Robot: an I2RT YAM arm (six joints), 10 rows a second.
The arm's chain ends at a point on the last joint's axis. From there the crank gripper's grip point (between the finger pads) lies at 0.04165 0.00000 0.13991 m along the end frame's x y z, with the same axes.
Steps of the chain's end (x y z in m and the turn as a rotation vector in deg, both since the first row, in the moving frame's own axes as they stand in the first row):
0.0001 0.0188 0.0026 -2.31 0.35 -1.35
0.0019 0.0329 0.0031 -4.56 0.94 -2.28
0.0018 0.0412 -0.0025 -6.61 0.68 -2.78
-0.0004 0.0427 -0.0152 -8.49 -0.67 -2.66
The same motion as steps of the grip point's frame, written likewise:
0.0010 0.0234 0.0022 -2.31 0.35 -1.35
0.0044 0.0423 0.0020 -4.56 0.94 -2.28
0.0038 0.0552 -0.0038 -6.61 0.68 -2.78
-0.0016 0.0615 -0.0161 -8.49 -0.67 -2.66

